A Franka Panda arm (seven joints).
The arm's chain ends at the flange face. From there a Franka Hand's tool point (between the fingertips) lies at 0.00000 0.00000 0.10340 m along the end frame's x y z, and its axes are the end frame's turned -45 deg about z.
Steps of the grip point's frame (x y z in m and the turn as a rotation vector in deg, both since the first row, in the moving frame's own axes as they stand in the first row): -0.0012 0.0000 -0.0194 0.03 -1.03 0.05; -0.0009 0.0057 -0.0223 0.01 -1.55 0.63; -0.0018 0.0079 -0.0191 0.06 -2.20 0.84; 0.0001 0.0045 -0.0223 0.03 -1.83 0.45; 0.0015 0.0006 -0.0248 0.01 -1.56 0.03; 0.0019 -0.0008 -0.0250 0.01 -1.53 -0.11; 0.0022 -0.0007 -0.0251 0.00 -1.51 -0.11; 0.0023 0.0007 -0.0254 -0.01 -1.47 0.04; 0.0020 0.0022 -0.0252 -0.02 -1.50 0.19
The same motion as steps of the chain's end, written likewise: 0.0005 -0.0004 -0.0194 -0.71 -0.75 0.05; 0.0054 0.0027 -0.0223 -1.09 -1.10 0.63; 0.0072 0.0042 -0.0190 -1.51 -1.60 0.84; 0.0056 0.0008 -0.0222 -1.27 -1.32 0.45; 0.0035 -0.0026 -0.0248 -1.10 -1.11 0.03; 0.0027 -0.0039 -0.0250 -1.07 -1.09 -0.11; 0.0030 -0.0040 -0.0251 -1.07 -1.07 -0.11; 0.0040 -0.0030 -0.0254 -1.05 -1.03 0.04; 0.0049 -0.0018 -0.0252 -1.07 -1.05 0.19
